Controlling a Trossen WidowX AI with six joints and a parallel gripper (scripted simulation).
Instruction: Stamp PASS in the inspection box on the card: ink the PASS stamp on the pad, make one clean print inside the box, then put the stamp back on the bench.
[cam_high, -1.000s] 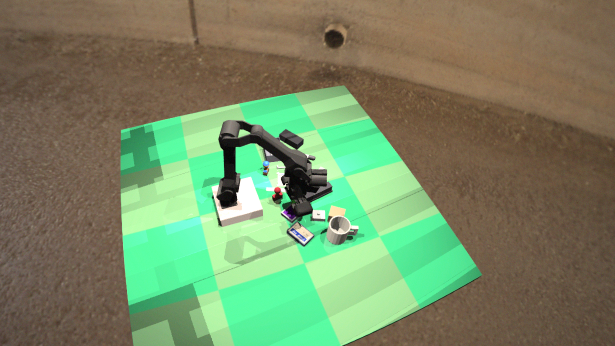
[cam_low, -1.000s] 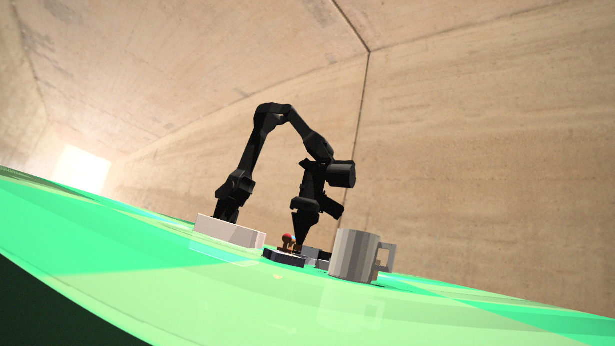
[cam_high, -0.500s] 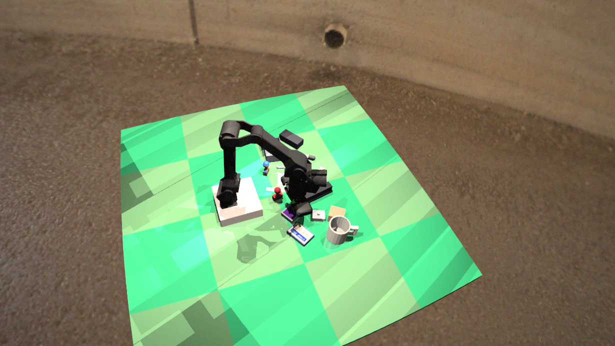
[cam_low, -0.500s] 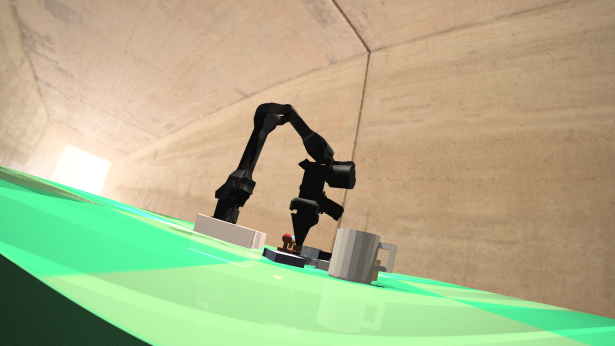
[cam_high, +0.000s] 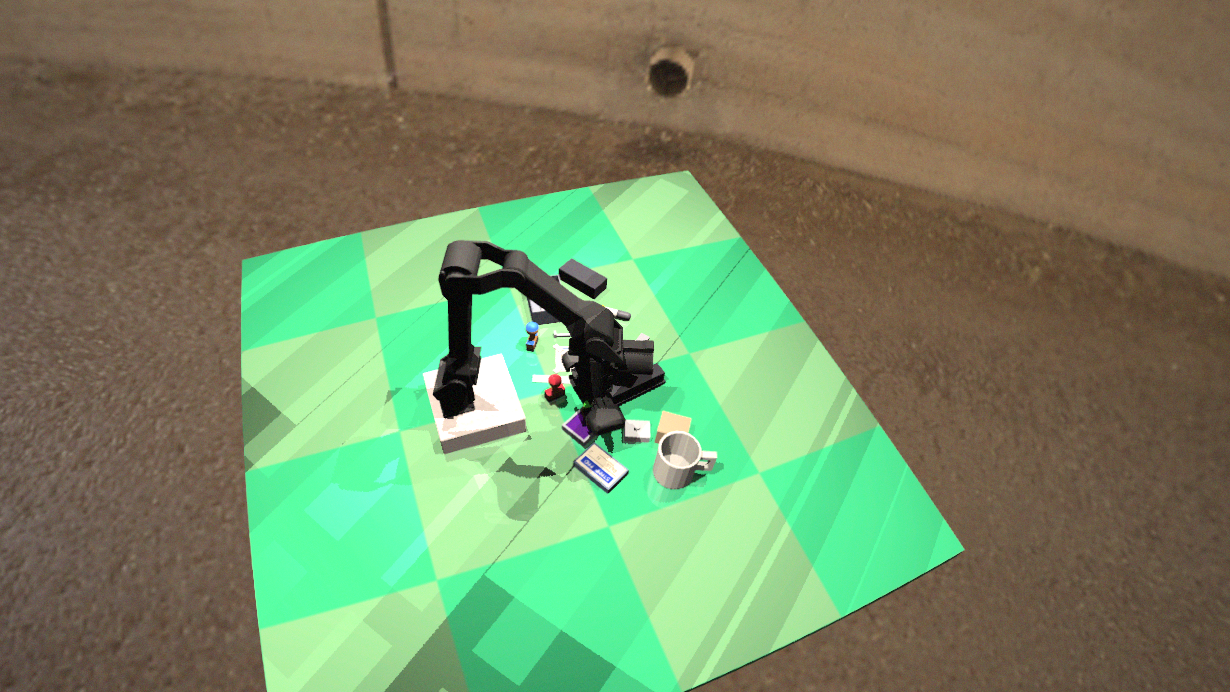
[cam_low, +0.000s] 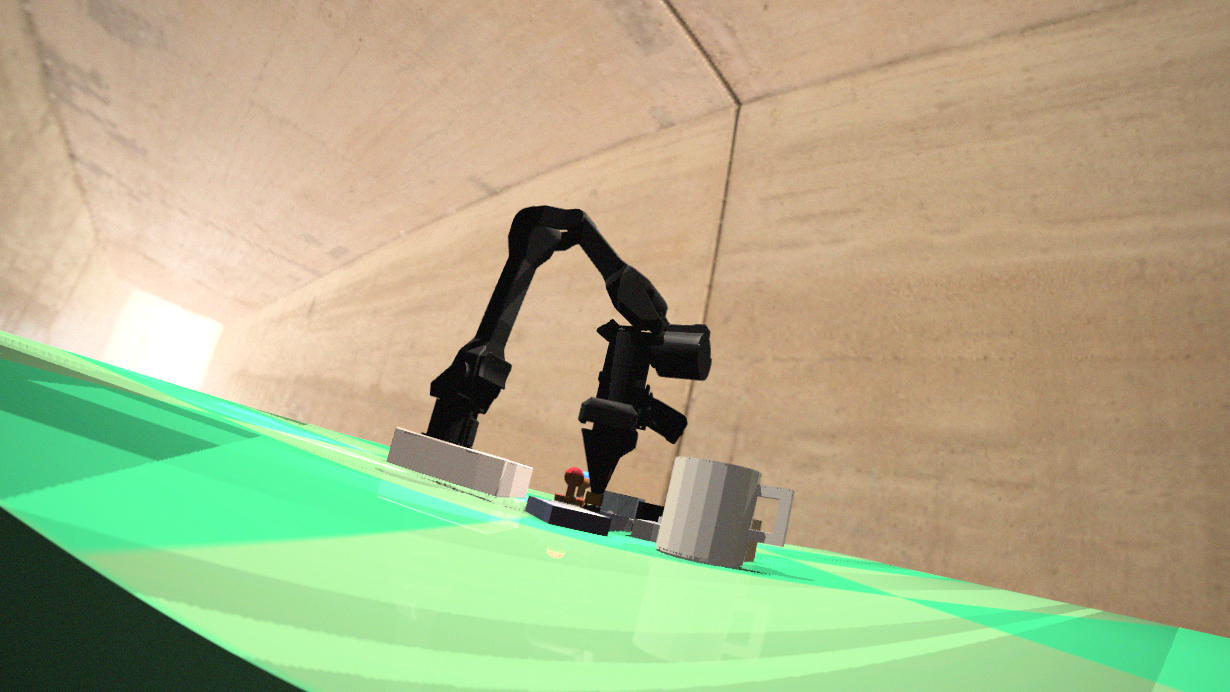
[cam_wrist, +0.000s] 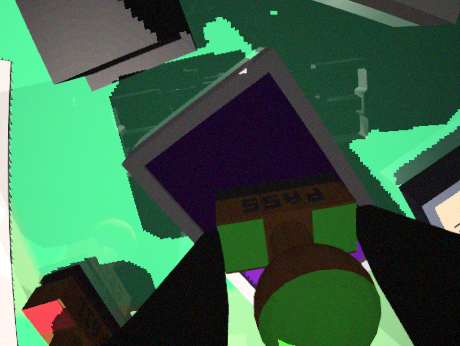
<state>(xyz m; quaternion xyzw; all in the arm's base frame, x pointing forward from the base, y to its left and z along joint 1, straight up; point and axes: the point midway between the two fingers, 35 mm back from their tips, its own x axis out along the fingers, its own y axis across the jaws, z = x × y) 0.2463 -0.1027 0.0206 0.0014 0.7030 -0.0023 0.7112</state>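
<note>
Now: gripper tip right at the green stamp. From my gripper tip the other things lie so: small white block 80 mm ahead, 50 mm to the right, 20 mm below; then red-knobbed stamp 90 mm to the left, 40 mm behind, 20 mm below; then purple ink pad 30 mm below.
</note>
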